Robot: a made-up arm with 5 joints. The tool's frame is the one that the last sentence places.
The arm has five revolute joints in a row. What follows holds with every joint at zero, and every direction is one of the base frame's. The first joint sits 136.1 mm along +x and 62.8 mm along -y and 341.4 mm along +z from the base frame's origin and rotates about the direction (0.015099, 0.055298, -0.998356). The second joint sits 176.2 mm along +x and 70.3 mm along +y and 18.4 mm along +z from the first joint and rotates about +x. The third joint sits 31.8 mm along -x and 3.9 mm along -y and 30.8 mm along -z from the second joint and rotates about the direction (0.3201, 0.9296, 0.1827). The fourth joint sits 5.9 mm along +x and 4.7 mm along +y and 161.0 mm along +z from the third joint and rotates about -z. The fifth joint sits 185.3 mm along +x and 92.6 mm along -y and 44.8 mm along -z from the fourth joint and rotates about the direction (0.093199, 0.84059, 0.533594). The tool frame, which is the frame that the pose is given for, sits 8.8 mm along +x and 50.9 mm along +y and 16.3 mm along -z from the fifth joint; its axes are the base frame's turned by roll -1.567, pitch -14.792 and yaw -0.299 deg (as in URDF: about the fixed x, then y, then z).
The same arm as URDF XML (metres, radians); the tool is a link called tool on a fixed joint. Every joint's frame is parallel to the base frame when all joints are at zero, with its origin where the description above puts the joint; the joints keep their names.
<robot name="arm">
  <link name="base_link"/>
  <link name="link1"/>
  <link name="link2"/>
  <link name="link3"/>
  <link name="link4"/>
  <link name="link5"/>
  <link name="tool"/>
  <joint name="joint 1" type="continuous">
    <parent link="base_link"/>
    <child link="link1"/>
    <origin xyz="0.1361 -0.0628 0.3414" rpy="0 0 0"/>
    <axis xyz="0.015099 0.055298 -0.998356"/>
  </joint>
  <joint name="joint 2" type="continuous">
    <parent link="link1"/>
    <child link="link2"/>
    <origin xyz="0.1762 0.0703 0.0184" rpy="0 0 0"/>
    <axis xyz="1 0 0"/>
  </joint>
  <joint name="joint 3" type="continuous">
    <parent link="link2"/>
    <child link="link3"/>
    <origin xyz="-0.0318 -0.0039 -0.0308" rpy="0 0 0"/>
    <axis xyz="0.3201 0.9296 0.1827"/>
  </joint>
  <joint name="joint 4" type="continuous">
    <parent link="link3"/>
    <child link="link4"/>
    <origin xyz="0.0059 0.0047 0.161" rpy="0 0 0"/>
    <axis xyz="0 0 -1"/>
  </joint>
  <joint name="joint 5" type="continuous">
    <parent link="link4"/>
    <child link="link5"/>
    <origin xyz="0.1853 -0.0926 -0.0448" rpy="0 0 0"/>
    <axis xyz="0.093199 0.84059 0.533594"/>
  </joint>
  <joint name="tool_joint" type="fixed">
    <parent link="link5"/>
    <child link="tool"/>
    <origin xyz="0.0088 0.0509 -0.0163" rpy="-0.0273 -0.2582 -0.0052"/>
  </joint>
</robot>

